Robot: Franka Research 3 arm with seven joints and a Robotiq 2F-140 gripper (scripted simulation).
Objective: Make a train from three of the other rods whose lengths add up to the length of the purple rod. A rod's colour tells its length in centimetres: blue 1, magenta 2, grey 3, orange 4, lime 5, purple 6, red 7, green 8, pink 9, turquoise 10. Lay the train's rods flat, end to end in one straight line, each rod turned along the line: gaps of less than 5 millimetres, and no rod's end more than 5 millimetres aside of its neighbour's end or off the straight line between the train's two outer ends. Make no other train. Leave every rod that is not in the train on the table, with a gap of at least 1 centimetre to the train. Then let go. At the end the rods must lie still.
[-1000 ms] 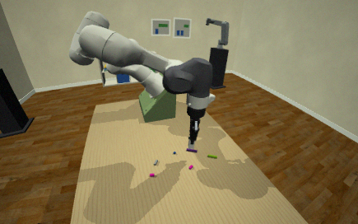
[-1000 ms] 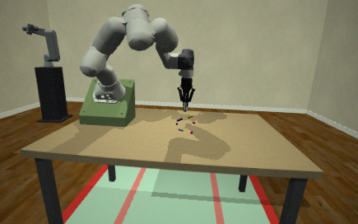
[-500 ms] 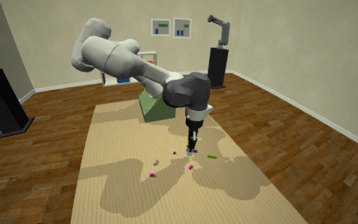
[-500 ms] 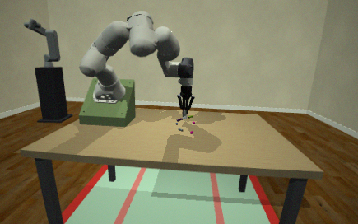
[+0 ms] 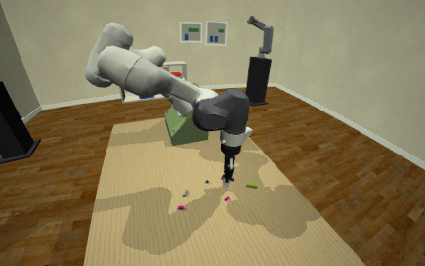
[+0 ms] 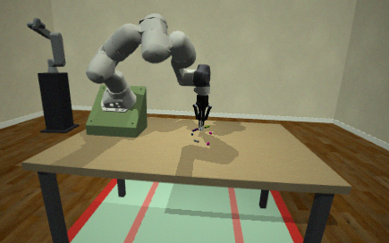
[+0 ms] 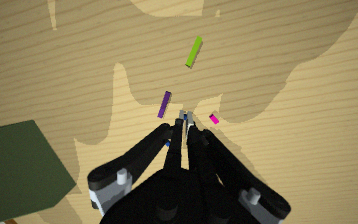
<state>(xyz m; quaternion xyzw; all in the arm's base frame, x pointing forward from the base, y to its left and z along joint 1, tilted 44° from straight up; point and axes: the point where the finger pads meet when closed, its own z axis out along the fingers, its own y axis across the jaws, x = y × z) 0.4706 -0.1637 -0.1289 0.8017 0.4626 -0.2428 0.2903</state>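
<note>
Now: hand 40 mm past the purple rod, 40 mm to the right of it and 40 mm above it. The rest, counted from my hand: dark blue piece (60 mm behind, 60 mm to the right, 40 mm below); then grey rod (40 mm behind, 170 mm to the right, 40 mm below); then lime rod (50 mm ahead, 110 mm to the left, 40 mm below).
</note>
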